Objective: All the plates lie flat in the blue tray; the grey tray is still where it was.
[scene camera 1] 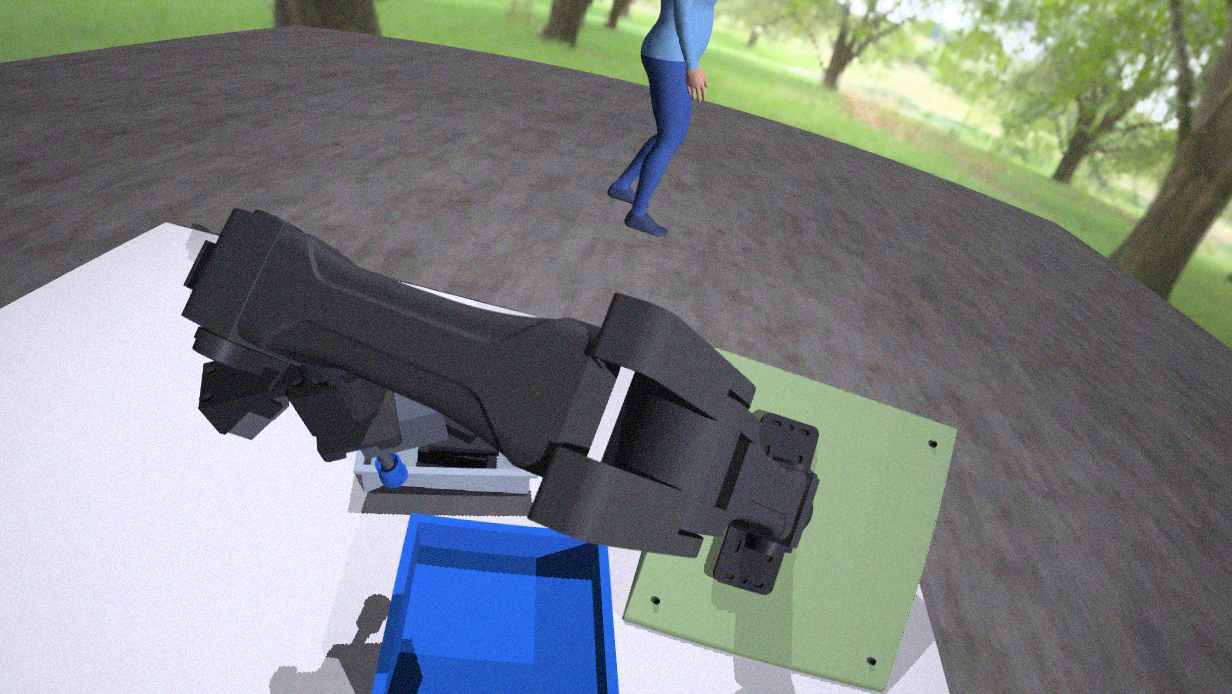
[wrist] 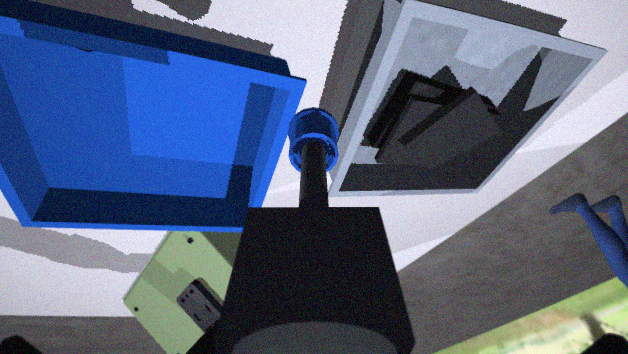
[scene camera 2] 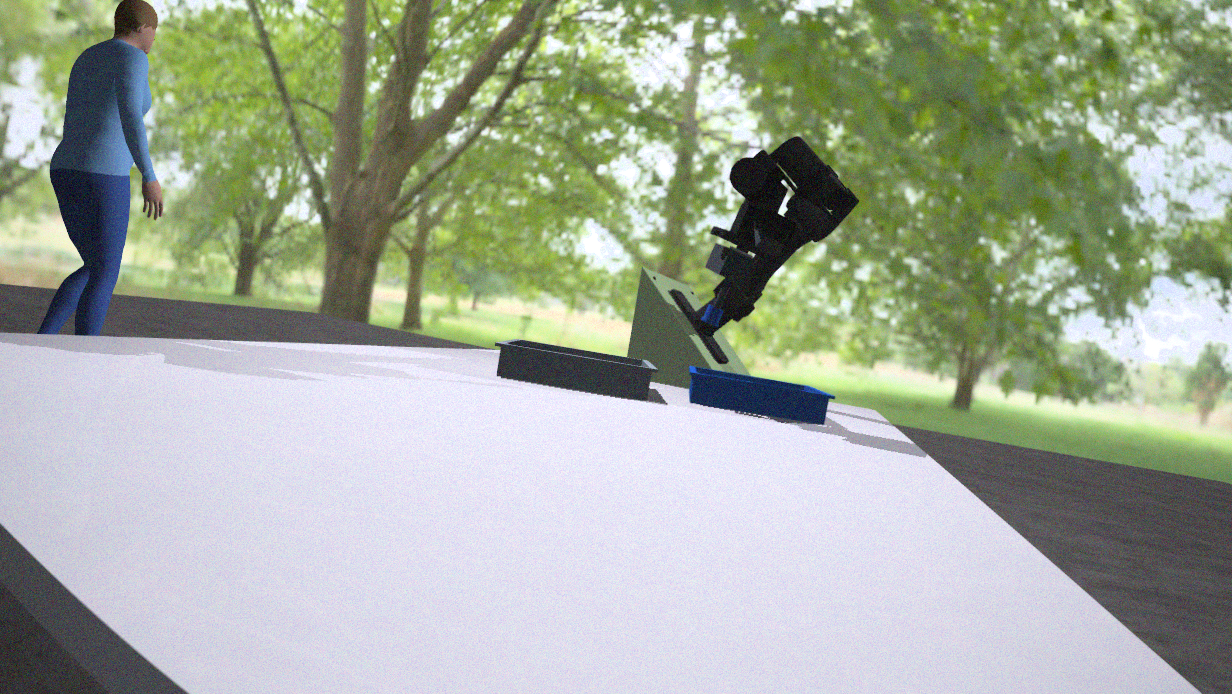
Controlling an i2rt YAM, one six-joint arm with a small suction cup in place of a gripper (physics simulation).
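Note:
My suction gripper is a blue cup on a dark rod. It carries nothing and hangs above and between the two trays. The grey tray stands beside the blue tray. Dark plates lie heaped in the grey tray, overlapping, and some look tilted in the wrist view. Their exact count is hard to tell. No plate shows in the visible part of the blue tray; shadows fall across its floor.
The arm's base is fixed to a green sloping board beside the trays. The trays stand on a white table. A person in blue stands on the ground beyond the table.

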